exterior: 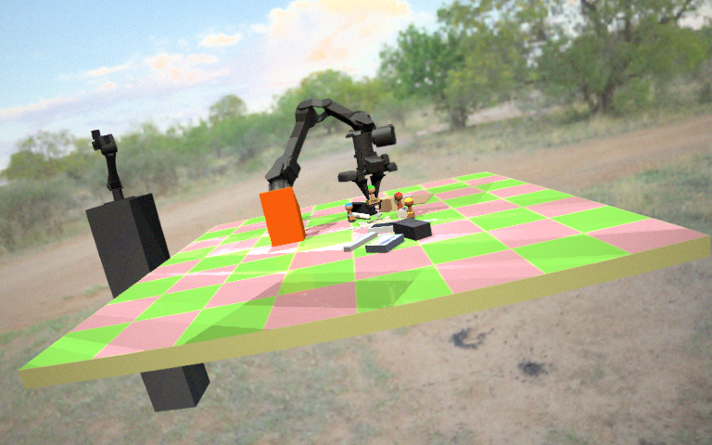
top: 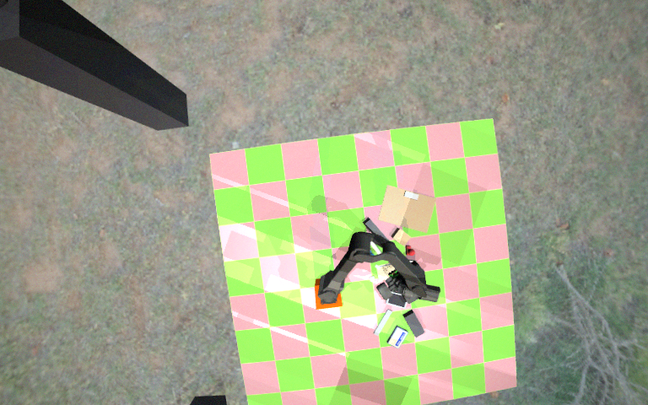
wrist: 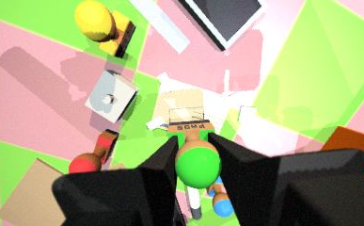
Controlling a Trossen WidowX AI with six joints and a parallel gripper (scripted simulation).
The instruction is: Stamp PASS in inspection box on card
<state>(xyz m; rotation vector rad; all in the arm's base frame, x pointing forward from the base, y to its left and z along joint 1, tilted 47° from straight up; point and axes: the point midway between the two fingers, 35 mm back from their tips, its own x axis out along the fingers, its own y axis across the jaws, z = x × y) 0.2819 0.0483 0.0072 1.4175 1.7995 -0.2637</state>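
The inspection card lies 8 cm below my gripper tip and 1 cm behind it. Round my gripper tip: blue-knobbed stamp 8 cm to the left, 8 cm behind, 6 cm below; yellow-knobbed stamp 11 cm ahead, 6 cm to the right, 6 cm below; bolt 7 cm to the left, 7 cm below, 1 cm ahead.
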